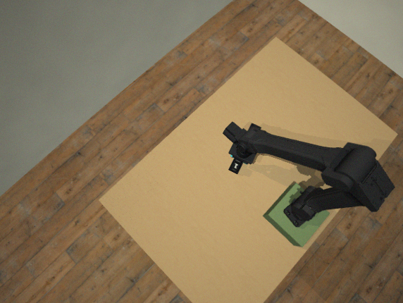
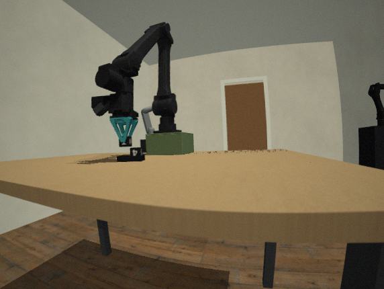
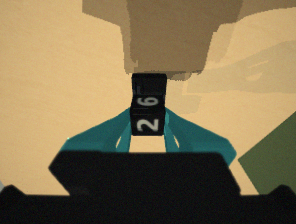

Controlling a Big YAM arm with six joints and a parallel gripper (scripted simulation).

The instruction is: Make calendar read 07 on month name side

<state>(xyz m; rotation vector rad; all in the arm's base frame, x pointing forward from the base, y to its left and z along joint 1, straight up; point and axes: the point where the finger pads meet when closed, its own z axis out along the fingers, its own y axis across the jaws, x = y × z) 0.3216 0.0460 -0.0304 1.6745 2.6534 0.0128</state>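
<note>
Right now my hand is 1 cm above the digit cube. The rest, counted from my hand: black calendar tray (6 cm below, 1 cm to the left, 1 cm behind).
</note>
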